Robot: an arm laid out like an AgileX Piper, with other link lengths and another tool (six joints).
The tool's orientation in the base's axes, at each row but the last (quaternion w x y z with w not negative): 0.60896, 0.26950, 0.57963, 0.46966; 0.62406, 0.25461, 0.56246, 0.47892; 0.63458, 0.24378, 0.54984, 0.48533; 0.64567, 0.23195, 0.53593, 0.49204; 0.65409, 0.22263, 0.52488, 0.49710; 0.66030, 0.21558, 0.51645, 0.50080; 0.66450, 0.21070, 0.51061, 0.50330; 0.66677, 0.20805, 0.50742, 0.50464
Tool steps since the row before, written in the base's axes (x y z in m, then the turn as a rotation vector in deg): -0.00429, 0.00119, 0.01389, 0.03, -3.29, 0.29; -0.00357, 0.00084, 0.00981, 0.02, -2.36, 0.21; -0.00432, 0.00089, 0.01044, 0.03, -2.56, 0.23; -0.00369, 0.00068, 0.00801, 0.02, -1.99, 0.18; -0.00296, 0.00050, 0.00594, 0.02, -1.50, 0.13; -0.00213, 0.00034, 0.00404, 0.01, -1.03, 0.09; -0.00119, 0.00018, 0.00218, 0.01, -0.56, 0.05; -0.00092, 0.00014, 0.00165, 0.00, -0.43, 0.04
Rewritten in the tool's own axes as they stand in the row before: -0.00475, 0.01373, -0.00132, -3.04, -1.12, -0.63; -0.00343, 0.00986, -0.00086, -2.18, -0.80, -0.45; -0.00370, 0.01067, -0.00095, -2.37, -0.87, -0.48; -0.00290, 0.00833, -0.00069, -1.84, -0.67, -0.38; -0.00219, 0.00627, -0.00049, -1.39, -0.51, -0.28; -0.00151, 0.00431, -0.00032, -0.95, -0.35, -0.20; -0.00082, 0.00234, -0.00017, -0.52, -0.19, -0.10; -0.00062, 0.00178, -0.00013, -0.40, -0.14, -0.08
